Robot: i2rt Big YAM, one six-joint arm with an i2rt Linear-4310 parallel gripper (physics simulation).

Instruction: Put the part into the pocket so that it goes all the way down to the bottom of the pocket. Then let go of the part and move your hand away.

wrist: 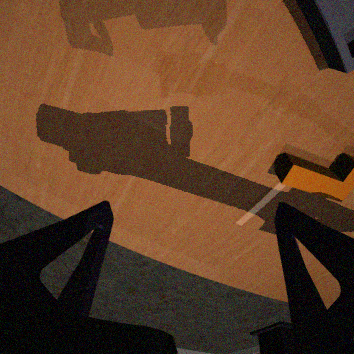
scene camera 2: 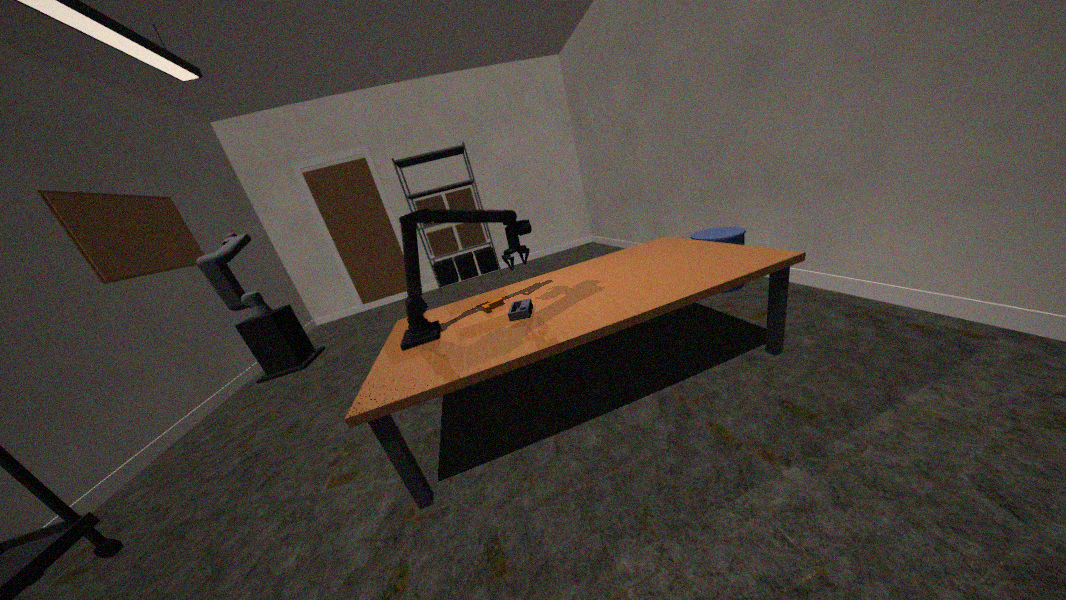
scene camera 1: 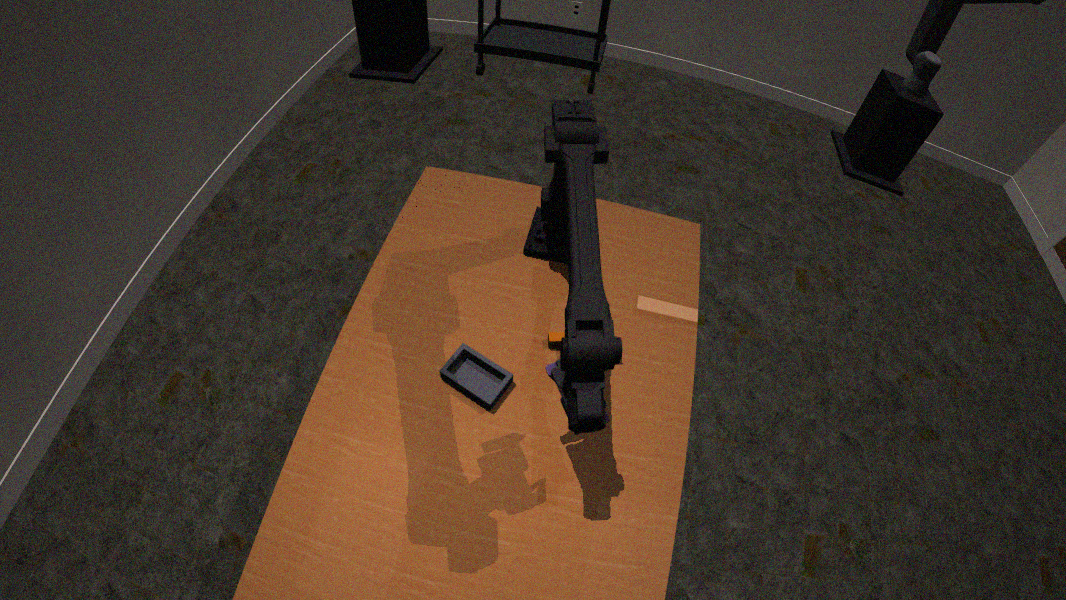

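Seen in the pictures: gripper, fingertip midpoint: (wrist: 191, 210) (scene camera 2: 518, 267); arm's base, origin of the base link: (scene camera 2: 421, 331) (scene camera 1: 558, 233).
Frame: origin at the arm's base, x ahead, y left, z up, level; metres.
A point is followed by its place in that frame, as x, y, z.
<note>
The orange part (scene camera 1: 555, 340) {0.325, 0.063, 0.001} (scene camera 2: 492, 304) {0.346, 0.085, -0.006} (wrist: 320, 181) {0.352, 0.098, 0.002} lies on the table, partly in the arm's shadow. The arm hides some of it in scene camera 1, and it reaches the right edge of the wrist view. The dark grey box with the rectangular pocket (scene camera 1: 466, 395) {0.502, -0.098, -0.025} (scene camera 2: 519, 314) {0.440, -0.155, -0.005} (wrist: 327, 47) {0.465, -0.016, -0.010} sits on the table apart from the part; one corner of it shows at the wrist view's top right. No part shows in its pocket in scene camera 1. My gripper (scene camera 2: 519, 263) {0.530, 0.132, 0.127} (wrist: 191, 210) {0.530, 0.132, 0.127} is open and empty, well above the table, with the part beyond its right finger in the wrist view.
The arm's base (scene camera 1: 540, 238) {0.043, -0.042, 0.010} (scene camera 2: 421, 335) {0.010, -0.061, 0.005} stands on the wooden table (scene camera 1: 335, 484) {0.798, -0.311, -0.028} (scene camera 2: 656, 275) {1.103, -0.166, -0.028} near one end. A pale strip (scene camera 1: 667, 308) (wrist: 260, 205) lies near the table's edge. Large arm shadows fall across the table top.
</note>
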